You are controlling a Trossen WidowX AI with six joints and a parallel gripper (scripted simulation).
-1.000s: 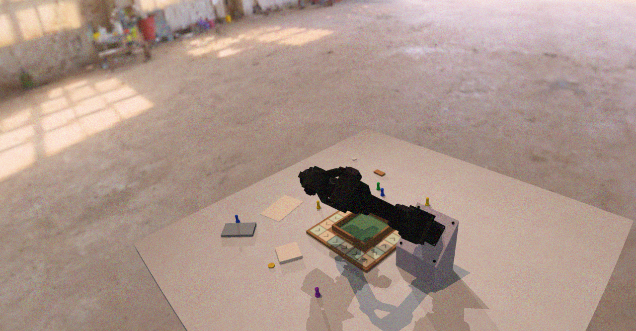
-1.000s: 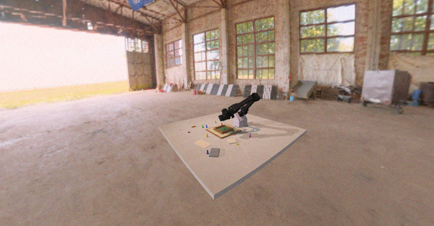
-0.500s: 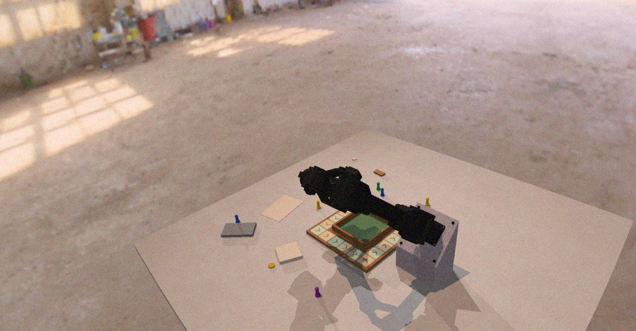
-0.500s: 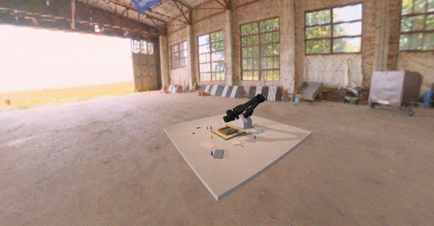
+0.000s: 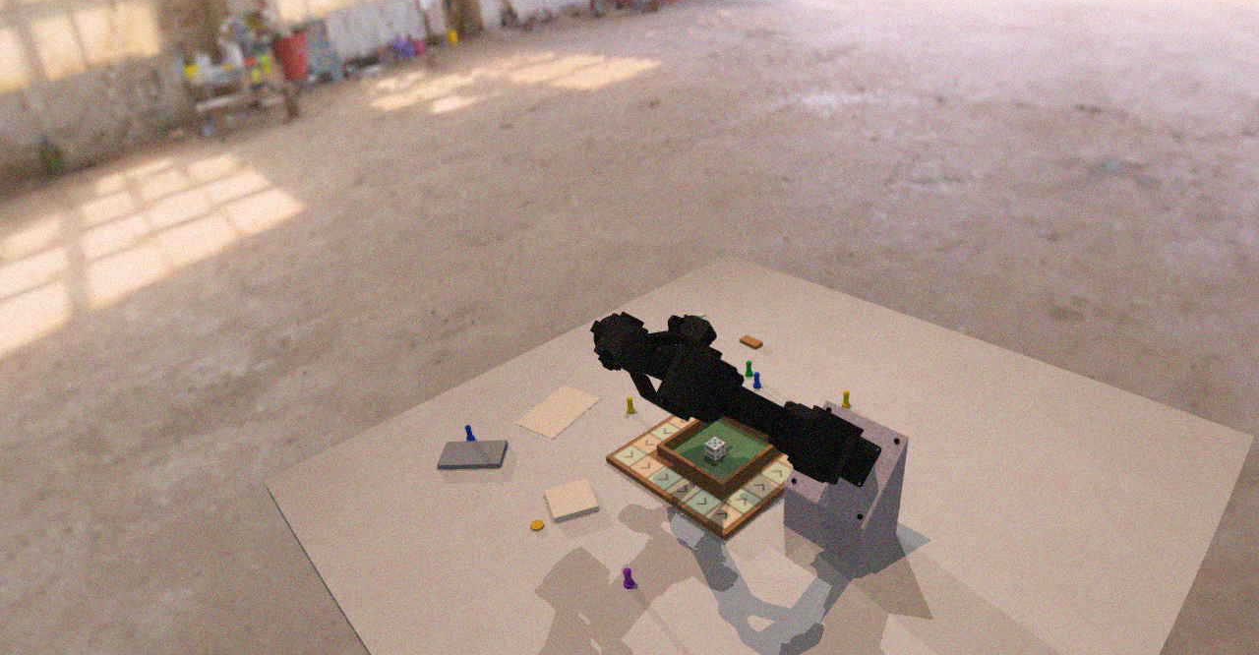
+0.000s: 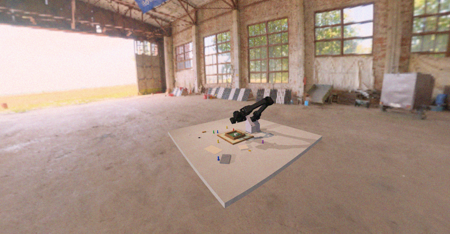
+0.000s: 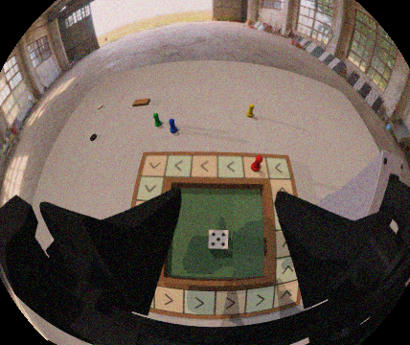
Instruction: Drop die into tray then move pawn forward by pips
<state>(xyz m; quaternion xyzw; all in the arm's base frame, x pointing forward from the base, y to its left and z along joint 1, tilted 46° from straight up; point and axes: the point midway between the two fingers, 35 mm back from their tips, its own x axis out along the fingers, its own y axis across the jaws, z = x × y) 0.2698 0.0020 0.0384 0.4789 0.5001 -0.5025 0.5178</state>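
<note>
Right now the red pawn is 60 mm behind my gripper tip, 110 mm to the right of it and 130 mm below it. From my gripper tip the other things lie so: green dice tray: 150 mm below; then white die: 10 mm to the left, 110 mm below; then green pawn: 140 mm ahead, 220 mm to the right, 140 mm below.
</note>
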